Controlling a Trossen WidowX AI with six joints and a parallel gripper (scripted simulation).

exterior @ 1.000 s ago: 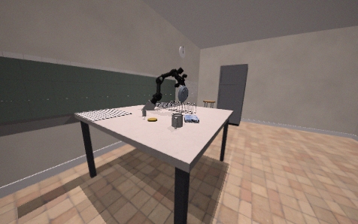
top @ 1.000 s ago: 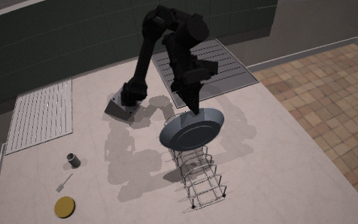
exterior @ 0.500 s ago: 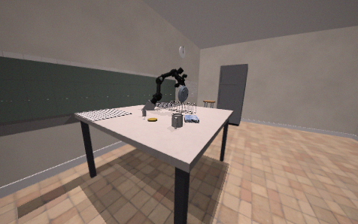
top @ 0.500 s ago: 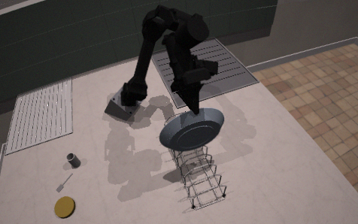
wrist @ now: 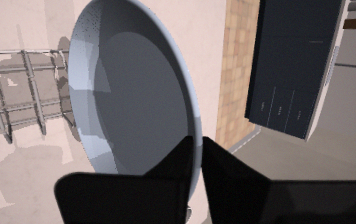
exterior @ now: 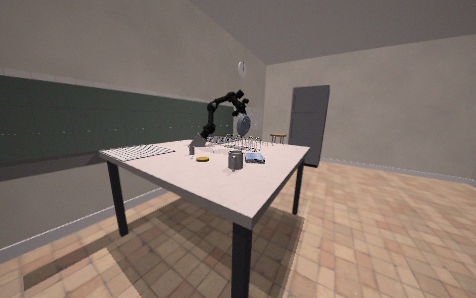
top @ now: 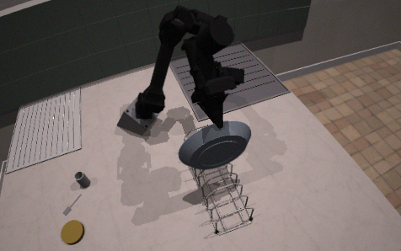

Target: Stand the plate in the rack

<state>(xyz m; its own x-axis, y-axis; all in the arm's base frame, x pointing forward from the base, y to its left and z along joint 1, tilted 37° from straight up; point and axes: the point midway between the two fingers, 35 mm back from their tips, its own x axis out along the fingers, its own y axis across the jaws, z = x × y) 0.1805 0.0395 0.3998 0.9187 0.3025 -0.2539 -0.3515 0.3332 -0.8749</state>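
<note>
My gripper is now 2 cm short of the plate and 11 cm above it. From my hand the other things lie so: small spatula 3 cm ahead, 51 cm to the right, 32 cm below; mug 35 cm ahead, 42 cm to the right, 28 cm below; yellow disc 12 cm ahead, 48 cm to the right, 31 cm below.
</note>
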